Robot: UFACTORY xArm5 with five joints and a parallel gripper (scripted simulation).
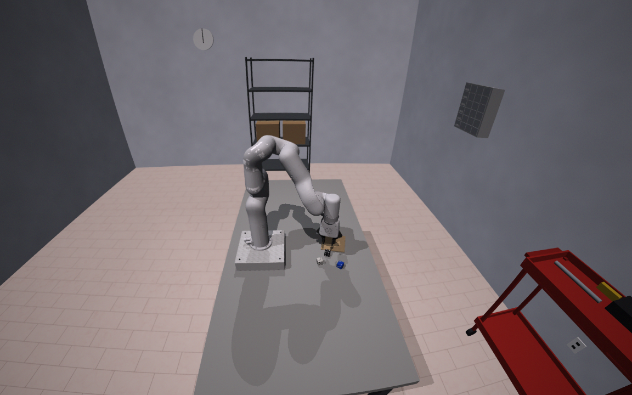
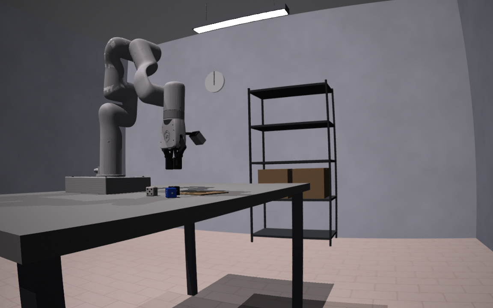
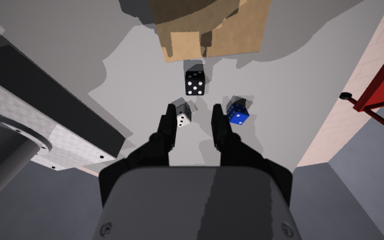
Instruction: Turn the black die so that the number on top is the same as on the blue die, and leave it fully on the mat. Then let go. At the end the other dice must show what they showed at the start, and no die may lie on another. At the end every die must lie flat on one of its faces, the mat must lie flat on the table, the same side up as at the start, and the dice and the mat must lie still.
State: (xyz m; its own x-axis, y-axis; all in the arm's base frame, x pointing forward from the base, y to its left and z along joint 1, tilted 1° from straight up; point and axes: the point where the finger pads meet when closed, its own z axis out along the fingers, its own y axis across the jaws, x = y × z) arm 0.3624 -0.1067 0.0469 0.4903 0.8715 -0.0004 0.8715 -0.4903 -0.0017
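My hand is 9 cm above the black die. The rest, counted from my hand: blue die 4 cm ahead, 10 cm to the right, 9 cm below; white die 6 cm behind, 5 cm to the right, 9 cm below; tan mat 7 cm ahead, 8 cm to the left, 11 cm below.
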